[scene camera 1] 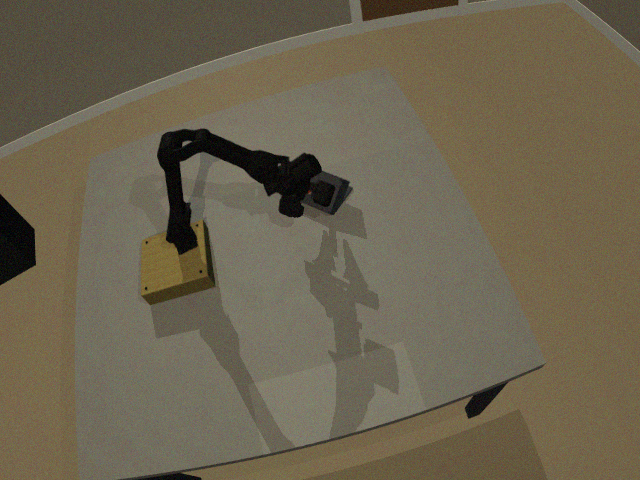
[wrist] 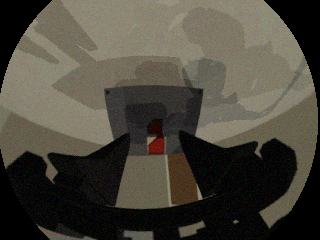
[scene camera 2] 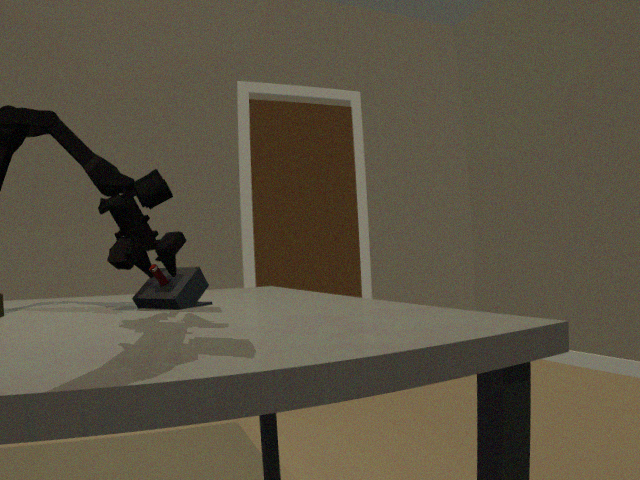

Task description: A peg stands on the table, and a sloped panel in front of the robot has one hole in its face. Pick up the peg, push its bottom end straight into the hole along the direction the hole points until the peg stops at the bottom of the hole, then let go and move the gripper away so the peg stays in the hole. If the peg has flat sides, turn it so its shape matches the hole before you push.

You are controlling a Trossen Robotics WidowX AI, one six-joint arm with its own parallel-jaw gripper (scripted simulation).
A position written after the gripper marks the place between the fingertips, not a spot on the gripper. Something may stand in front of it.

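Open and holding nothing, the gripper (scene camera 2: pixel 163 276) shares the scene with a sloped panel (scene camera 2: pixel 189 284). Scene camera 1 and the wrist view also show both: the gripper (scene camera 1: pixel 316 187) (wrist: pixel 154 135) and the panel (scene camera 1: pixel 341 186) (wrist: pixel 130 109).
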